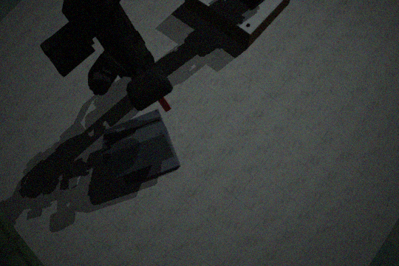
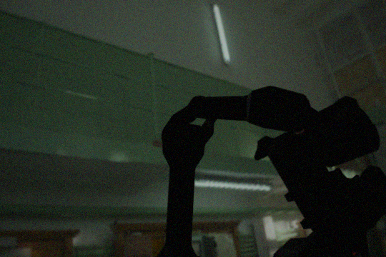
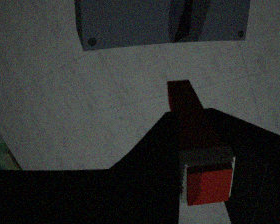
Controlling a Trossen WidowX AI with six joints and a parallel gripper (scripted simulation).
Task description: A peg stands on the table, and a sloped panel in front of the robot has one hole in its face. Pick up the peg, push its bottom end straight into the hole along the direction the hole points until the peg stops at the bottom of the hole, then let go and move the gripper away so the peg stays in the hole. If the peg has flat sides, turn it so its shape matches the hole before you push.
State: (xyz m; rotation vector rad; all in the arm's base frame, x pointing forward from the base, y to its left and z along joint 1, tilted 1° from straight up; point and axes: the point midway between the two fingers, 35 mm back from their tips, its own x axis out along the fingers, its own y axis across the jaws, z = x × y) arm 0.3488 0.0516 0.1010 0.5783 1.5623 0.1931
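The sloped dark panel is 90 mm ahead of my gripper tip, 10 mm to the left of it and 70 mm below it. From my gripper tip the other things lie so: red peg: 10 mm to the right, 20 mm above.
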